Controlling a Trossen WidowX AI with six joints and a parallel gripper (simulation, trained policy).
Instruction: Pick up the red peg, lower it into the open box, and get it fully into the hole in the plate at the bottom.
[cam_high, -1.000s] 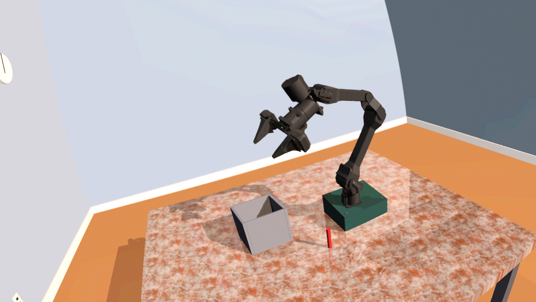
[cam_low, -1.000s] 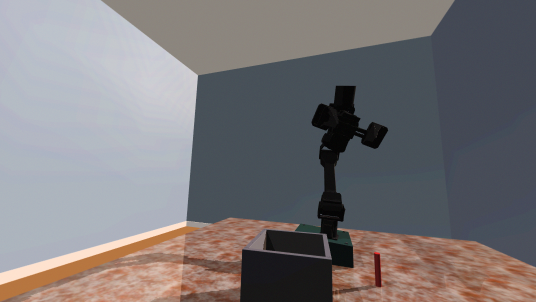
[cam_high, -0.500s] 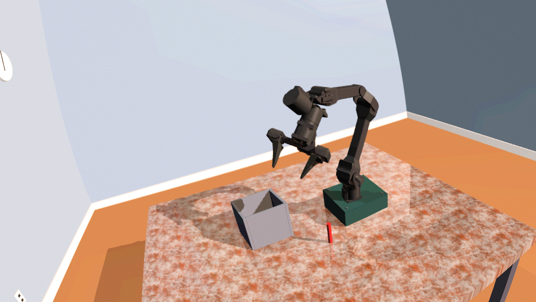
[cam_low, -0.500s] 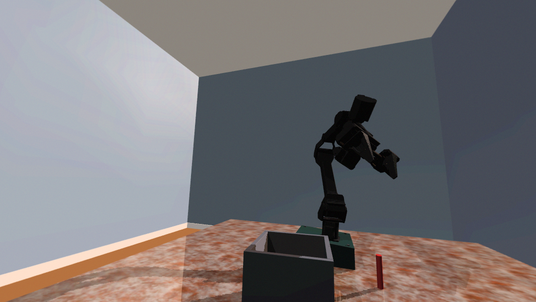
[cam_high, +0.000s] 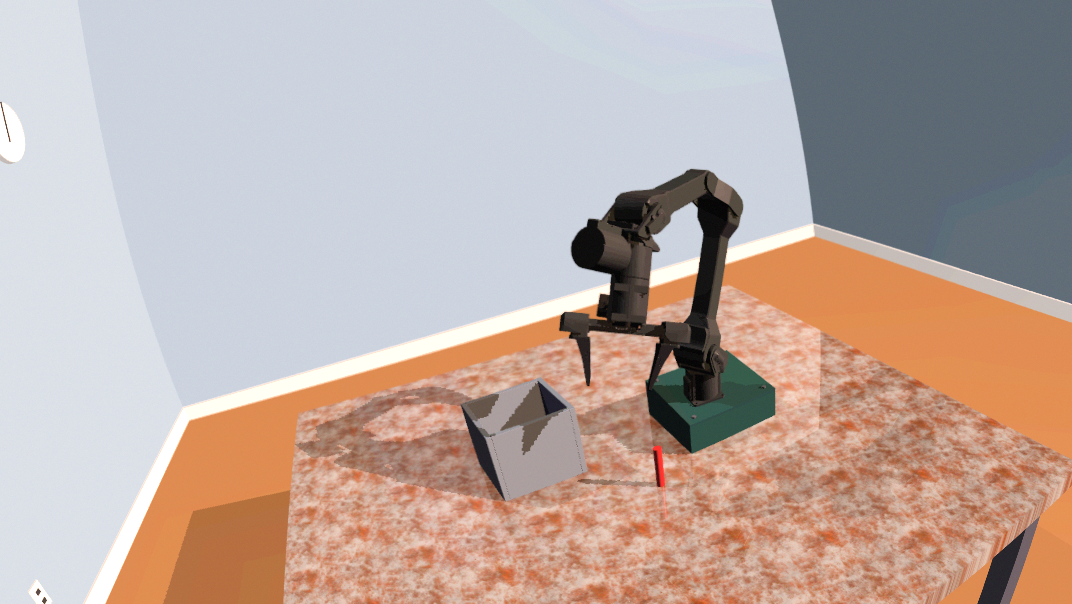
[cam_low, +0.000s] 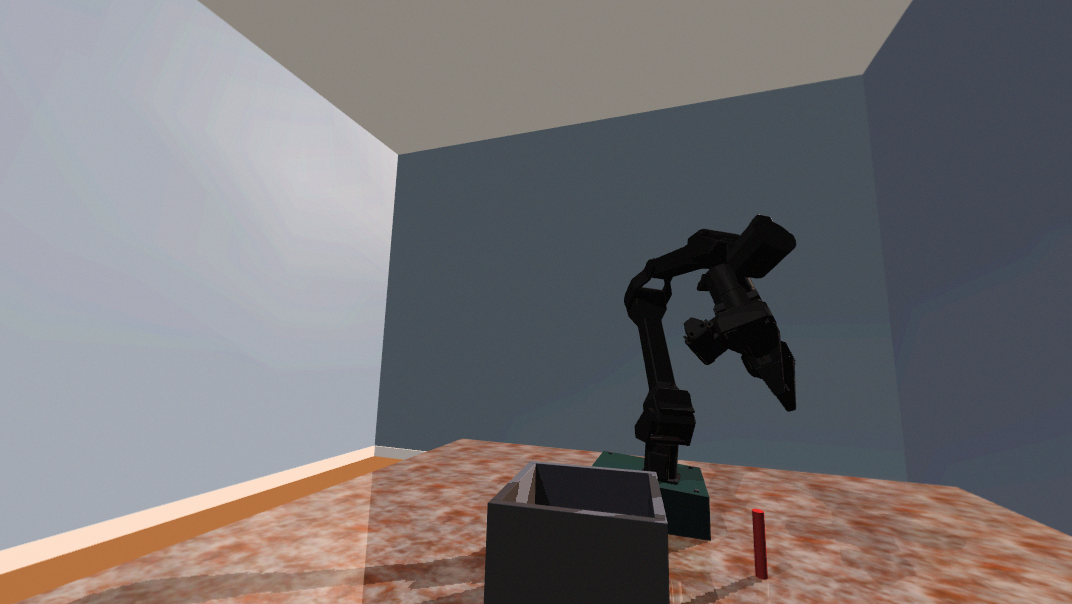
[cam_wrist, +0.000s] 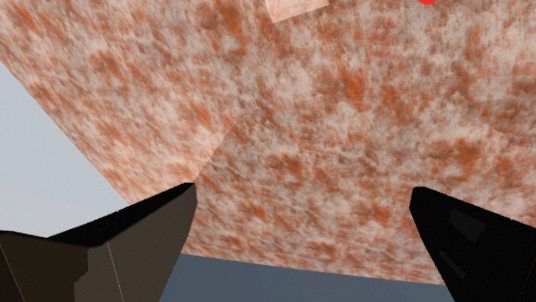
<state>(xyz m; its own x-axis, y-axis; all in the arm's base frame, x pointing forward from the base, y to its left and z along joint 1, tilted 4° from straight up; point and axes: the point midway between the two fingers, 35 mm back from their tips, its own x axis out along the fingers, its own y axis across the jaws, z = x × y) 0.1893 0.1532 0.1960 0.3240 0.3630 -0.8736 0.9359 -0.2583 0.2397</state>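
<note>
Right now the red peg is 190 mm below my gripper tip, 50 mm behind it and 30 mm to the right of it. From my gripper tip the other things lie so: plate (210 mm to the right, 180 mm below, 140 mm ahead).
</note>
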